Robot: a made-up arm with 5 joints.
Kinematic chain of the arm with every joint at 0, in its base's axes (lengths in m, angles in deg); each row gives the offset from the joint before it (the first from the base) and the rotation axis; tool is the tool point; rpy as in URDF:
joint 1: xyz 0.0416 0 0.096 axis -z
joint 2: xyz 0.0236 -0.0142 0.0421 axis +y
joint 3: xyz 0.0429 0 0.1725 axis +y
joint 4: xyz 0.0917 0 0.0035 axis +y
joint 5: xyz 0.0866 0.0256 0 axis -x
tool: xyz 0 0 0 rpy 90 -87.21 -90
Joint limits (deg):
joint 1: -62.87..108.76
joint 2: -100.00..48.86
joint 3: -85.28..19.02
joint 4: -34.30..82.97
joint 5: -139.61..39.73
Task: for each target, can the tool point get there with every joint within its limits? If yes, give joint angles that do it. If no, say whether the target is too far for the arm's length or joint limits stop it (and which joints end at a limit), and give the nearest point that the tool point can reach.
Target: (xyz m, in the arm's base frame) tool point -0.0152 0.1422 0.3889
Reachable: yes | joints 63.94 -73.37 -46.72 47.36 -31.38
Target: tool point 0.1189 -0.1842 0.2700
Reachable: yes | joints 70.50 -9.19 7.37 38.45 11.65
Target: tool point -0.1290 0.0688 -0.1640
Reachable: no: joint limits stop it (at a limit: joint 2, joint 3, joint 4) | nearest point -0.2475 0.1166 0.0833 | short by 0.278 m
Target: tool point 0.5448 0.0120 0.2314
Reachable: no: too far | nearest point 0.4017 0.0086 0.2260 | short by 0.143 m
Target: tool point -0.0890 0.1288 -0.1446
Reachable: no: joint limits stop it (at a limit: joint 2, joint 3, joint 4) | nearest point -0.1803 0.2189 0.0833 | short by 0.261 m
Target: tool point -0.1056 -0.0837 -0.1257
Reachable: no: joint limits stop it (at a limit: joint 1, joint 2, joint 3) | nearest point -0.0089 -0.1840 0.0541 | short by 0.227 m
